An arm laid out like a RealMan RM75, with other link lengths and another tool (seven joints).
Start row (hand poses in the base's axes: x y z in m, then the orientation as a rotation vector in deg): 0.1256 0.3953 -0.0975 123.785 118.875 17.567
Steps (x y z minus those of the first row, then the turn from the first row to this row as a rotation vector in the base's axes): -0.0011 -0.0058 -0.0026 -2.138 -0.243 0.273; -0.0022 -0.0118 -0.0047 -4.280 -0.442 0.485; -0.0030 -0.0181 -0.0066 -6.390 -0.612 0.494; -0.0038 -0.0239 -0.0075 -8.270 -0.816 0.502; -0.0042 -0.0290 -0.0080 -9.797 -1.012 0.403; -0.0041 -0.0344 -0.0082 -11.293 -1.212 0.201; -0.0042 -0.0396 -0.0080 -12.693 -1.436 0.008; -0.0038 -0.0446 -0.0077 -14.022 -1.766 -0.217; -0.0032 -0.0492 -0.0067 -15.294 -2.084 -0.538
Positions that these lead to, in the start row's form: 0.1245 0.3895 -0.1001 122.166 118.420 15.500; 0.1234 0.3835 -0.1022 120.620 117.889 13.409; 0.1226 0.3772 -0.1041 119.292 117.132 11.332; 0.1218 0.3714 -0.1050 118.069 116.414 9.561; 0.1214 0.3663 -0.1055 117.151 115.688 8.160; 0.1215 0.3609 -0.1057 116.339 114.851 6.800; 0.1214 0.3557 -0.1055 115.556 114.039 5.578; 0.1218 0.3507 -0.1052 114.782 113.163 4.543; 0.1224 0.3461 -0.1042 114.133 112.206 3.555
